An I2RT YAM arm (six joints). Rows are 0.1 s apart.
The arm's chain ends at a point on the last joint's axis. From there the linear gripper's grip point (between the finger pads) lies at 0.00 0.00 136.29 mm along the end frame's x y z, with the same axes.
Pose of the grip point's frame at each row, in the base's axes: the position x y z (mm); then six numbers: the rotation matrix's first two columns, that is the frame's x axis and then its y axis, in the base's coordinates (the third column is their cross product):
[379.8 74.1 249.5 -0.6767 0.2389 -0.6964 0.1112 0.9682 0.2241]
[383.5 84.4 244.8 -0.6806 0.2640 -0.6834 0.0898 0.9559 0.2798]
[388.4 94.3 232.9 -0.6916 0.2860 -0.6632 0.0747 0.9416 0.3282]
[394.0 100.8 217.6 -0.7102 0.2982 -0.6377 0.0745 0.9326 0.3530]
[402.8 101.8 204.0 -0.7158 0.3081 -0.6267 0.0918 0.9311 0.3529]
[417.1 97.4 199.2 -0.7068 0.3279 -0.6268 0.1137 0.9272 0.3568]
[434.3 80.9 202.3 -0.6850 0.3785 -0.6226 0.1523 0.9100 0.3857]
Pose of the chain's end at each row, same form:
[280.6 64.0 342.4 -0.6767 0.2389 -0.6964 0.1112 0.9682 0.2241]
[284.4 66.8 336.7 -0.6806 0.2640 -0.6834 0.0898 0.9559 0.2798]
[290.5 70.1 324.6 -0.6916 0.2860 -0.6632 0.0747 0.9416 0.3282]
[298.6 73.1 310.9 -0.7102 0.2982 -0.6377 0.0745 0.9326 0.3530]
[308.5 75.2 298.7 -0.7158 0.3081 -0.6267 0.0918 0.9311 0.3529]
[321.9 72.7 293.6 -0.7068 0.3279 -0.6268 0.1137 0.9272 0.3568]
[337.2 57.8 295.1 -0.6850 0.3785 -0.6226 0.1523 0.9100 0.3857]

